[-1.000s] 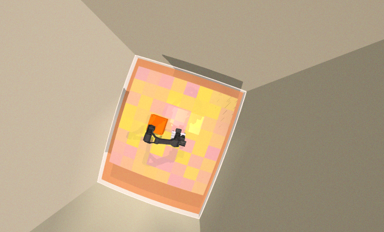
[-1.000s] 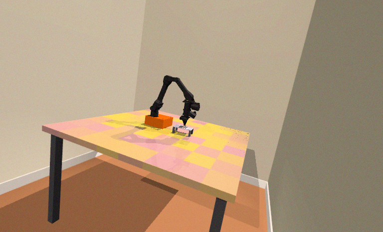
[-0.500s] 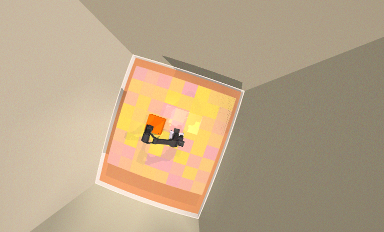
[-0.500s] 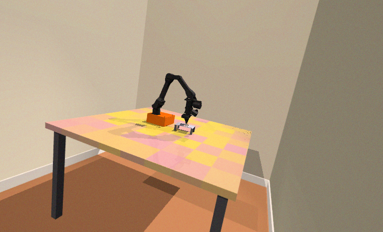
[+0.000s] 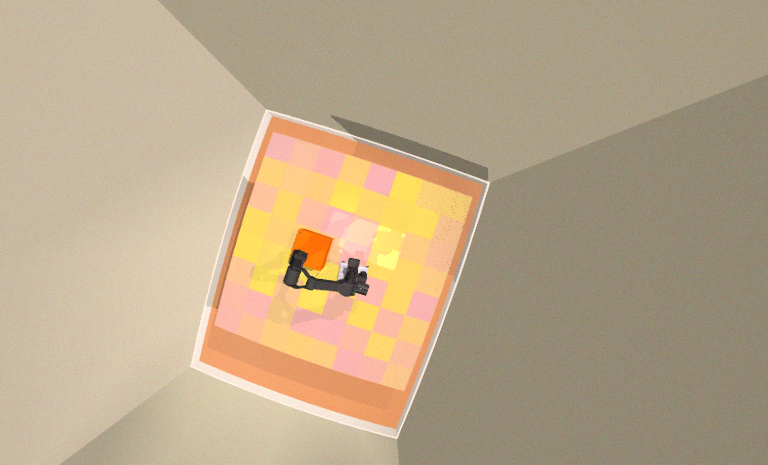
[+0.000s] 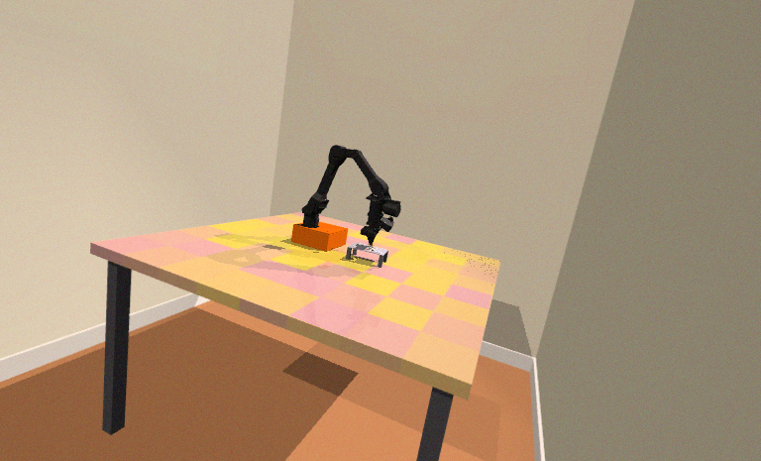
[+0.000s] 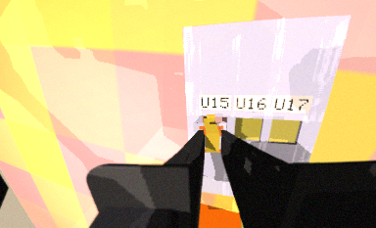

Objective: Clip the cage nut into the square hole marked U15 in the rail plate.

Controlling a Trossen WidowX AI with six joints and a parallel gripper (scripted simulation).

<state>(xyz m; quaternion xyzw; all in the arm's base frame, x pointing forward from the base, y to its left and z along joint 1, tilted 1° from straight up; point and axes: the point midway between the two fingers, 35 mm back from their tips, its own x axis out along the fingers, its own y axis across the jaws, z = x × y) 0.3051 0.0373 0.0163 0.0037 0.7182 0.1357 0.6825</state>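
The cage nut is 1 cm below my gripper tip.
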